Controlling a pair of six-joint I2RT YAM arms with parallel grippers.
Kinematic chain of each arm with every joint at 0, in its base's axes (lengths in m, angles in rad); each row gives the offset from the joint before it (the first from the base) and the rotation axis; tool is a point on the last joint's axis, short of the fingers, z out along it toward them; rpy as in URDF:
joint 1: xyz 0 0 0.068 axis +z
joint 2: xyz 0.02 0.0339 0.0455 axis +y
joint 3: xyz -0.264 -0.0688 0 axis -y
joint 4: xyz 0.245 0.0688 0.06 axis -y
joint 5: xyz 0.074 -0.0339 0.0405 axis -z
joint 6: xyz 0.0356 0 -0.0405 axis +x
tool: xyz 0 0 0 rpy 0 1.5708 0
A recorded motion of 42 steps. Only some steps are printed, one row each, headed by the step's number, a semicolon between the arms.
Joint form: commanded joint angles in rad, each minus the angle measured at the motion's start. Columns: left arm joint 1, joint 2, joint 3, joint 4, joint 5, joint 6; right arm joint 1, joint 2, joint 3, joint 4, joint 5, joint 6.
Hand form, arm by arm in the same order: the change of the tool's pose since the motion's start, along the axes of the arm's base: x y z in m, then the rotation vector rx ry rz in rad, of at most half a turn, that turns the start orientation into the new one. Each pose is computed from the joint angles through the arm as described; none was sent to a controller.
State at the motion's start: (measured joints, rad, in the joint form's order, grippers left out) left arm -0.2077 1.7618 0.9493 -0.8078 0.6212 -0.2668; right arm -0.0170 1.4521 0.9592 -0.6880 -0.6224 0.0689
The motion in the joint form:
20: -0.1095 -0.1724 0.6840 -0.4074 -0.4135 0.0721; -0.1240 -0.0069 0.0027 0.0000 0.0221 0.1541
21: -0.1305 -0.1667 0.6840 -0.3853 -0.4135 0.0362; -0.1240 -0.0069 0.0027 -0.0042 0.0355 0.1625
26: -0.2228 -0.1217 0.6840 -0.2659 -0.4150 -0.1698; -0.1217 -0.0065 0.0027 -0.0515 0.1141 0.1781
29: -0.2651 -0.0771 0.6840 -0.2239 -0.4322 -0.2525; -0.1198 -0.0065 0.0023 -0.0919 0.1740 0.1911
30: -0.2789 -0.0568 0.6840 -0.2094 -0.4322 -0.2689; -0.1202 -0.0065 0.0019 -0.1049 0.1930 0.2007
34: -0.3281 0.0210 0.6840 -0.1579 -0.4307 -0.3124; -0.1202 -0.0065 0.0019 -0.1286 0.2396 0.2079
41: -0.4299 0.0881 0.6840 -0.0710 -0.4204 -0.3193; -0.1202 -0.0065 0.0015 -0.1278 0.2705 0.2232
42: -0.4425 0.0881 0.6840 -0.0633 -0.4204 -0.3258; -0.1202 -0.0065 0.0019 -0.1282 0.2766 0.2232
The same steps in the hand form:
20: 0.0248 -0.0261 0.2146 0.2858 -0.5653 -0.0992; -0.0003 -0.0344 0.0021 0.0344 0.0765 -0.2489
21: 0.0259 -0.0333 0.2139 0.2736 -0.5682 -0.0832; -0.0007 -0.0348 0.0017 0.0253 0.0854 -0.2610
26: 0.0345 -0.0690 0.2059 0.2087 -0.5544 0.0293; -0.0049 -0.0360 -0.0016 -0.0412 0.1416 -0.3029
29: 0.0407 -0.0874 0.1936 0.2071 -0.5234 0.0660; -0.0089 -0.0368 -0.0040 -0.0931 0.1885 -0.3335
30: 0.0434 -0.0943 0.1876 0.2050 -0.5119 0.0659; -0.0103 -0.0374 -0.0048 -0.1079 0.2064 -0.3482
34: 0.0519 -0.1197 0.1633 0.2018 -0.4730 0.0506; -0.0127 -0.0386 -0.0061 -0.1500 0.2326 -0.3699
41: 0.0461 -0.1633 0.1432 0.1576 -0.4904 -0.0419; -0.0127 -0.0396 -0.0066 -0.1738 0.2383 -0.3942
42: 0.0436 -0.1676 0.1435 0.1500 -0.4944 -0.0469; -0.0127 -0.0398 -0.0066 -0.1795 0.2381 -0.3965

